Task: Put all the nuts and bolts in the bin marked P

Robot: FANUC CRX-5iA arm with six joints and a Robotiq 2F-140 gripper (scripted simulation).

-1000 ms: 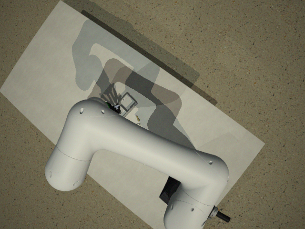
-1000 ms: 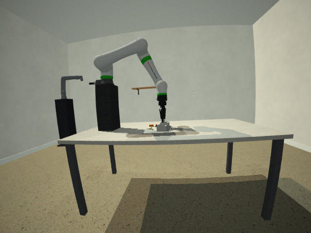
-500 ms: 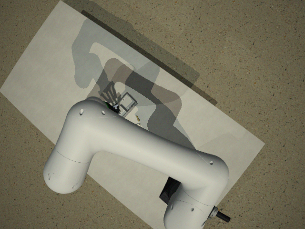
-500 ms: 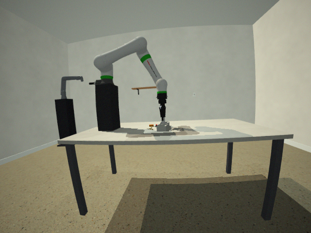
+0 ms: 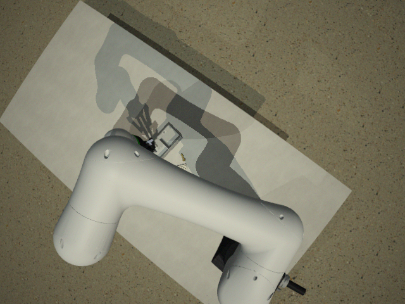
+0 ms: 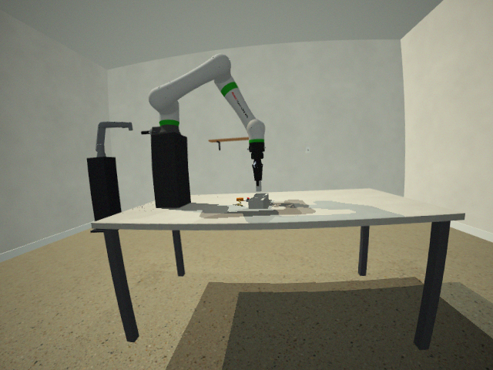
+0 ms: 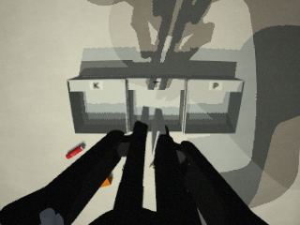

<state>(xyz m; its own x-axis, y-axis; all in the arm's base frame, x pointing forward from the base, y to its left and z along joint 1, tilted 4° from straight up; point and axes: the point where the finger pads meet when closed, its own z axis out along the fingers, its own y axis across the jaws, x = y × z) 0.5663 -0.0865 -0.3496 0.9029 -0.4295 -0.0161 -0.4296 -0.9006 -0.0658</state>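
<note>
Now: the white domino-like tile 140 mm behind my hand, 10 mm to the left of it and 100 mm below it. From my hand the other things lie so: grey bin (10 mm to the right, 90 mm below); black cylinder (70 mm behind, 100 mm to the left, 100 mm below); red piece (60 mm behind, 160 mm to the left, 100 mm below).
</note>
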